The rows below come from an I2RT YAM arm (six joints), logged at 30 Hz.
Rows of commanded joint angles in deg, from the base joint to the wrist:
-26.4, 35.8, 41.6, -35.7, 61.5, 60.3
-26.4, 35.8, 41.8, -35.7, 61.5, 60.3
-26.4, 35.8, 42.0, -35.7, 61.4, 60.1
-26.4, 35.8, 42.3, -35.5, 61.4, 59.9
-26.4, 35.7, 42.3, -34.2, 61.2, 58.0
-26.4, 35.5, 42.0, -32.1, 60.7, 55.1
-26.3, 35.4, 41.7, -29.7, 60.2, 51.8
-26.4, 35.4, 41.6, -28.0, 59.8, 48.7
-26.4, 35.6, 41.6, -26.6, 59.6, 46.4
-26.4, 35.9, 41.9, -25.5, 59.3, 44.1
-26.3, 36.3, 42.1, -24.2, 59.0, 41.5
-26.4, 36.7, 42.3, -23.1, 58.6, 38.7
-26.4, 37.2, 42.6, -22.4, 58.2, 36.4
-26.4, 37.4, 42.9, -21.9, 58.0, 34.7
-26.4, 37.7, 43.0, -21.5, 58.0, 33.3
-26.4, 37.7, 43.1, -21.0, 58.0, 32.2
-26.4, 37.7, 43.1, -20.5, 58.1, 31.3
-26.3, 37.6, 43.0, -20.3, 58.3, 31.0
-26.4, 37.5, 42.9, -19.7, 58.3, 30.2
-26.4, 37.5, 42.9, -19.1, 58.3, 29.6
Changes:
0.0, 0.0, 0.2, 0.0, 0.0, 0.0
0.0, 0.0, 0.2, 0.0, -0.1, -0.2
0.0, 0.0, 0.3, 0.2, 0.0, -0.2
0.0, -0.1, 0.0, 1.3, -0.2, -1.9
0.0, -0.2, -0.3, 2.1, -0.5, -2.9
0.1, -0.1, -0.3, 2.4, -0.5, -3.3
-0.1, 0.0, -0.1, 1.7, -0.4, -3.1
0.0, 0.2, 0.0, 1.4, -0.2, -2.3
0.0, 0.3, 0.3, 1.1, -0.3, -2.3
0.1, 0.4, 0.2, 1.3, -0.3, -2.6
-0.1, 0.4, 0.2, 1.1, -0.4, -2.8
0.0, 0.5, 0.3, 0.7, -0.4, -2.3
0.0, 0.2, 0.3, 0.5, -0.2, -1.7
0.0, 0.3, 0.1, 0.4, 0.0, -1.4
0.0, 0.0, 0.1, 0.5, 0.0, -1.1
0.0, 0.0, 0.0, 0.5, 0.1, -0.9
0.1, -0.1, -0.1, 0.2, 0.2, -0.3
-0.1, -0.1, -0.1, 0.6, 0.0, -0.8
0.0, 0.0, 0.0, 0.6, 0.0, -0.6

